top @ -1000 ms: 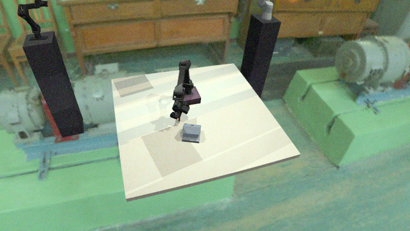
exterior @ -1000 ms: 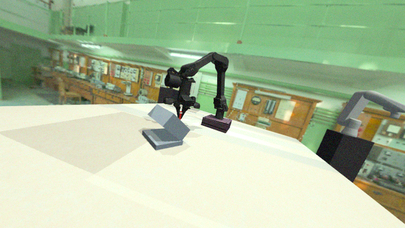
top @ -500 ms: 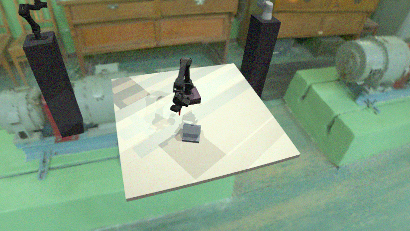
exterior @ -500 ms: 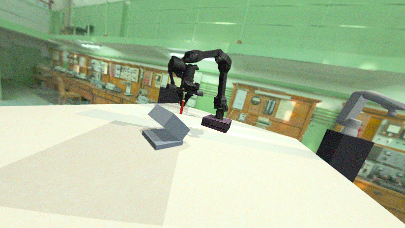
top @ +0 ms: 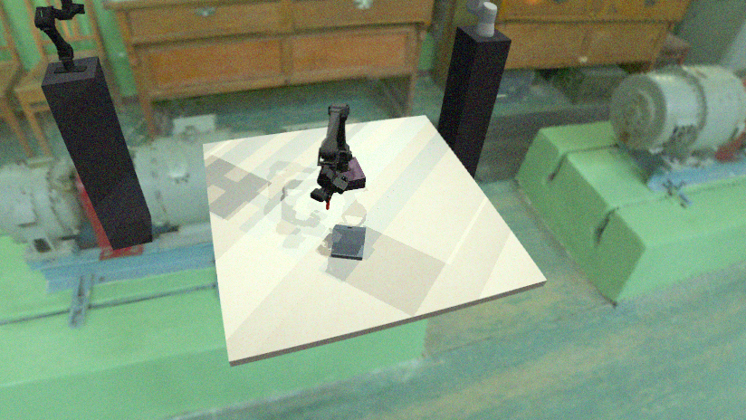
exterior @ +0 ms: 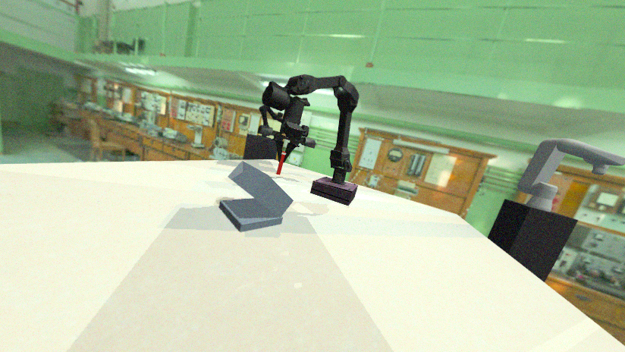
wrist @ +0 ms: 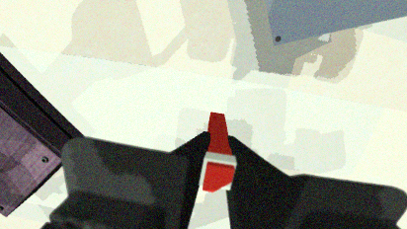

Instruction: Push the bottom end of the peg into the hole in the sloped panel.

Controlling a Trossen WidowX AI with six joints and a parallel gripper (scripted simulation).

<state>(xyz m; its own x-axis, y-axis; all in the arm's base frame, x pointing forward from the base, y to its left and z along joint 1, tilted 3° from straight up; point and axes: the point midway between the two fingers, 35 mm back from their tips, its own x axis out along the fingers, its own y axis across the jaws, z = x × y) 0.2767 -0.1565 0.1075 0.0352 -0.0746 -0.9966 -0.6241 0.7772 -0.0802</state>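
Now: the grey sloped panel 16 cm ahead of my gripper tip, 4 cm to the left of it and 5 cm below it. From my gripper tip the other things lie so: red peg 1 cm above.
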